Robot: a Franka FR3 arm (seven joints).
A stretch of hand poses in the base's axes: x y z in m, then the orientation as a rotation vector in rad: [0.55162, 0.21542, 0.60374, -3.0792, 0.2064, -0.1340]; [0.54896, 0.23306, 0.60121, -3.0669, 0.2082, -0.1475]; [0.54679, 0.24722, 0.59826, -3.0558, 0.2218, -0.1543]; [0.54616, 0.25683, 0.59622, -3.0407, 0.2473, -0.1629]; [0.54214, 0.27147, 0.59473, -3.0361, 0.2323, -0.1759]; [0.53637, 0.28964, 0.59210, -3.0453, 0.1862, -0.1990]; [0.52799, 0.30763, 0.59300, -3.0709, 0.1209, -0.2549]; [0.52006, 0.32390, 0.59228, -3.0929, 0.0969, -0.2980]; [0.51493, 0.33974, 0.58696, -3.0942, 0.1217, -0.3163]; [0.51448, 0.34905, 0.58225, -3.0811, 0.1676, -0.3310]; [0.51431, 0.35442, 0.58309, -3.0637, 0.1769, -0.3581]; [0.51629, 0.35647, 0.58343, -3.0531, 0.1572, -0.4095]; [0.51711, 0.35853, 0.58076, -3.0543, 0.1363, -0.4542]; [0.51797, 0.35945, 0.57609, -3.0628, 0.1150, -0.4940]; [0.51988, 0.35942, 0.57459, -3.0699, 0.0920, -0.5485]
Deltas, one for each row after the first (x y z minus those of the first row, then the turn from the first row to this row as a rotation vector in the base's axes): [-0.00266, 0.01764, -0.00253, 0.0110, -0.0098, -0.0014]; [-0.00483, 0.03180, -0.00548, 0.0208, -0.0150, -0.0105]; [-0.00546, 0.04141, -0.00752, 0.0338, -0.0215, -0.0274]; [-0.00948, 0.05605, -0.00901, 0.0378, -0.0307, -0.0179]; [-0.01525, 0.07422, -0.01164, 0.0281, -0.0457, 0.0119]; [-0.02363, 0.09221, -0.01074, -0.0024, -0.0802, 0.0531]; [-0.03156, 0.10848, -0.01146, -0.0297, -0.1054, 0.0672]; [-0.03669, 0.12432, -0.01678, -0.0337, -0.1162, 0.0508]; [-0.03714, 0.13363, -0.02149, -0.0237, -0.1262, 0.0211]; [-0.03731, 0.13900, -0.02065, -0.0109, -0.1455, 0.0145]; [-0.03533, 0.14105, -0.02031, -0.0084, -0.1801, 0.0262]; [-0.03451, 0.14311, -0.02298, -0.0172, -0.2086, 0.0387]; [-0.03365, 0.14403, -0.02765, -0.0330, -0.2326, 0.0513]; [-0.03174, 0.14400, -0.02915, -0.0512, -0.2658, 0.0646]
